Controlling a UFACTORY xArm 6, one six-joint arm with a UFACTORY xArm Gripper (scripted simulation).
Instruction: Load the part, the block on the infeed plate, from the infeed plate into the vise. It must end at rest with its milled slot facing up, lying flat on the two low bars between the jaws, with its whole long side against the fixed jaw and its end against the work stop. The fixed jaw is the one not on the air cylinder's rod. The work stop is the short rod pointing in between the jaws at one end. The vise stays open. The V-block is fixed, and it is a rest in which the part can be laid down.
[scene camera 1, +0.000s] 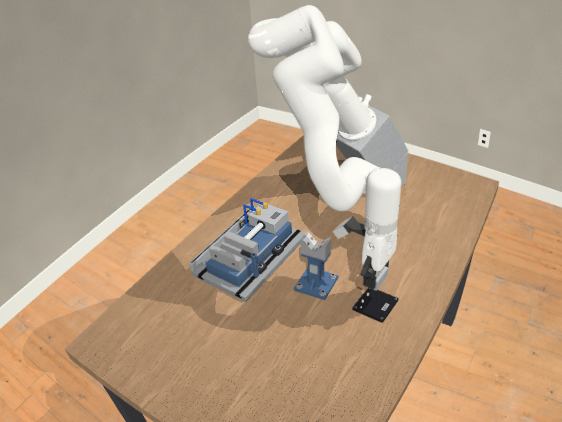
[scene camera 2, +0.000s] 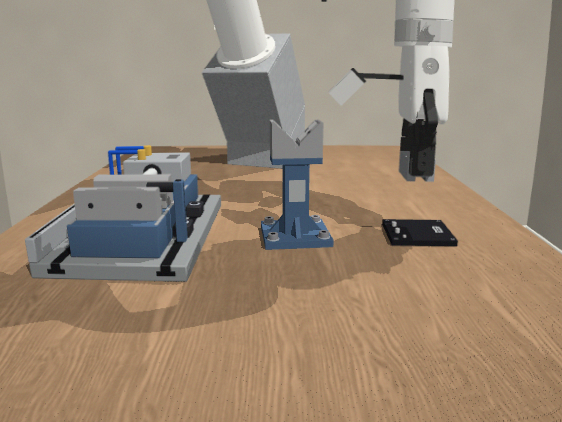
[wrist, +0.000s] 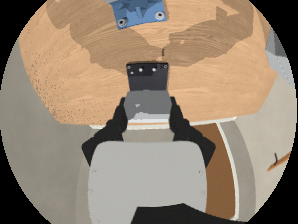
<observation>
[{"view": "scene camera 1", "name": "gripper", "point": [375, 278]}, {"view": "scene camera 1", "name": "black infeed plate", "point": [372, 305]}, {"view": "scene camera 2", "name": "gripper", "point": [415, 169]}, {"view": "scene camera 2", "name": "black infeed plate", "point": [418, 232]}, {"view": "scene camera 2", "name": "fixed jaw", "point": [109, 203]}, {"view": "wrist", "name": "gripper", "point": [148, 103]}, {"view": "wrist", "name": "part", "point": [154, 106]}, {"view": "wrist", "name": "black infeed plate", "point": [147, 79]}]
</observation>
